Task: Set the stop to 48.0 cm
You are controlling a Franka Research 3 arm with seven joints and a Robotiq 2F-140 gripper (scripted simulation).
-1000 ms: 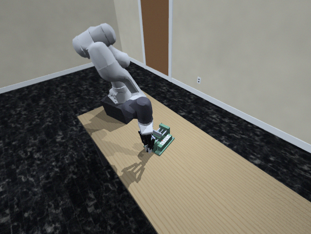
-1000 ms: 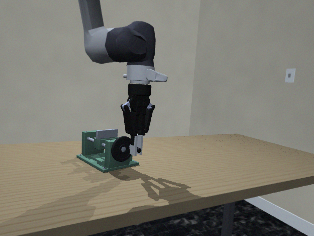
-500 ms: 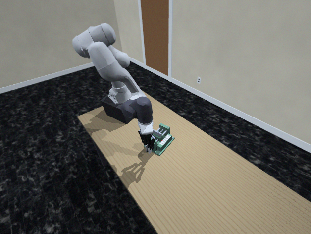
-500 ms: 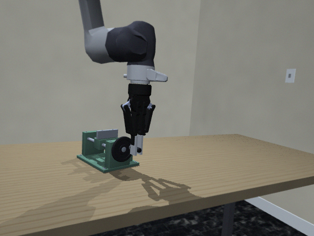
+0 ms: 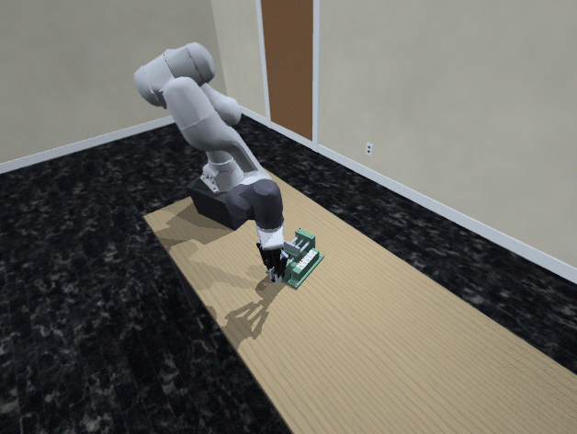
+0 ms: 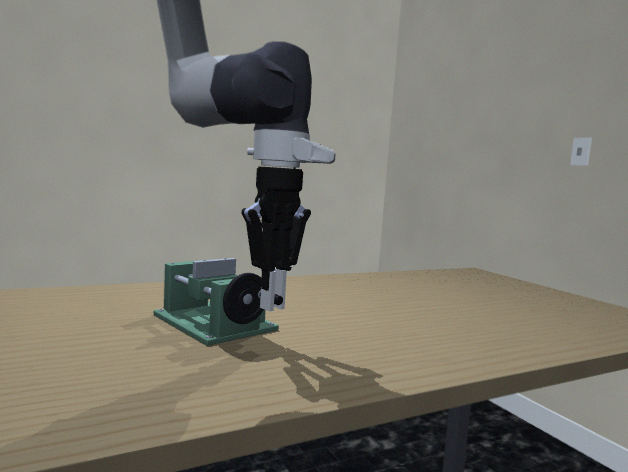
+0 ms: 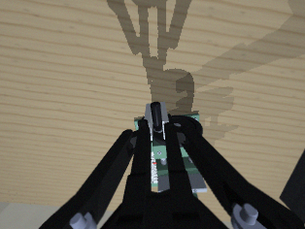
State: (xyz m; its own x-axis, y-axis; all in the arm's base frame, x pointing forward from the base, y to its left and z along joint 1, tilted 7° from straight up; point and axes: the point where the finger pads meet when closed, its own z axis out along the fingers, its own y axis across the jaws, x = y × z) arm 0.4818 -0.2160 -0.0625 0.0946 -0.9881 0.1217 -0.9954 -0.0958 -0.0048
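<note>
Right now my hand is 20 mm to the right of the black handwheel, 20 mm above it and 10 mm past it. Round my hand: stop block (130 mm to the left, 30 mm behind).
</note>
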